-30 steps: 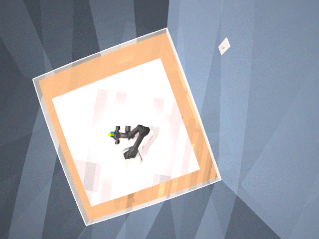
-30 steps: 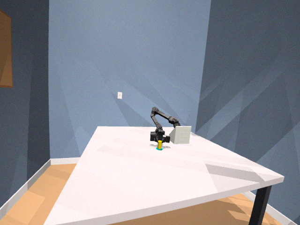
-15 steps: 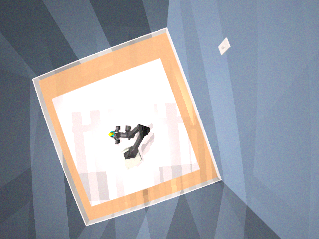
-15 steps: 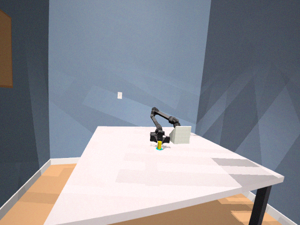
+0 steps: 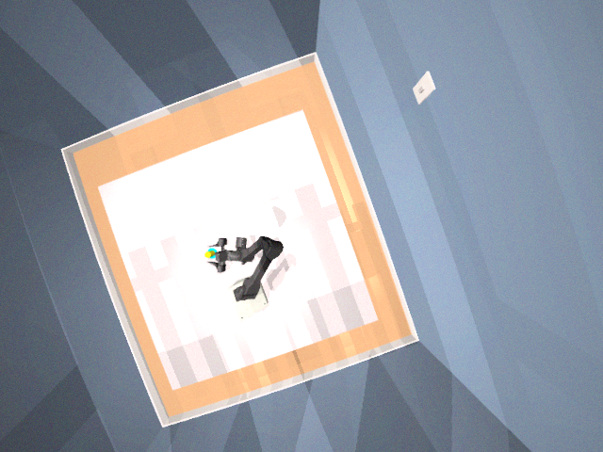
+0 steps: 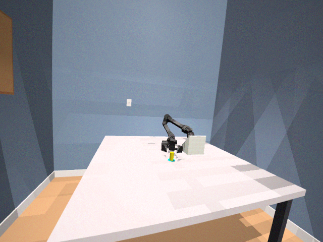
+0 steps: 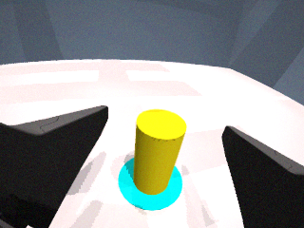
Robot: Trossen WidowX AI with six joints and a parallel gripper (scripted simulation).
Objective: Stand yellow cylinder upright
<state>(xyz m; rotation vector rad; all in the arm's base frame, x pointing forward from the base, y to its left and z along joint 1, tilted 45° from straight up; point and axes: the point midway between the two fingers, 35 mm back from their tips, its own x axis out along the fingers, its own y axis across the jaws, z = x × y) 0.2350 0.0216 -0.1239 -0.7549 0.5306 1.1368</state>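
Now: the yellow tall cylinder 30 mm below my gripper tip. Also, from my gripper tip: cyan circle: 70 mm below.
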